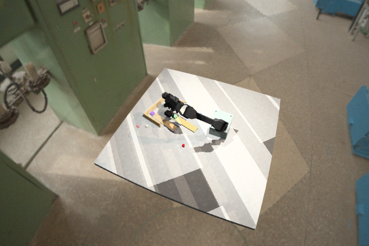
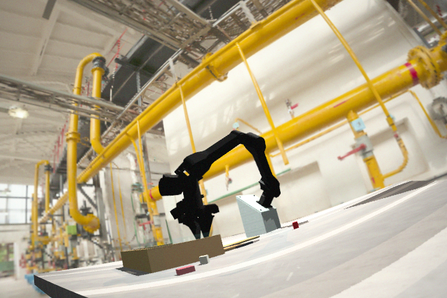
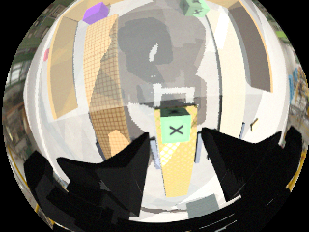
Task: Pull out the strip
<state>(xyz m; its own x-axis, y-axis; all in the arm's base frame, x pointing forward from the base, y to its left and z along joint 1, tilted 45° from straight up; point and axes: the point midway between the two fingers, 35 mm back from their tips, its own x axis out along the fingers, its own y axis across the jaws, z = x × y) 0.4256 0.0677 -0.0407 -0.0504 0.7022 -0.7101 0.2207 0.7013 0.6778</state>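
Right now my gripper tip is 100 mm past the yellow strip, 10 mm to the right of it and 40 mm above it. The rest, counted from my gripper tip: blue piece (180 mm behind, 130 mm to the right, 40 mm below); tan strip (60 mm ahead, 80 mm to the left, 40 mm below); red cube (200 mm behind, 220 mm to the left, 30 mm below).
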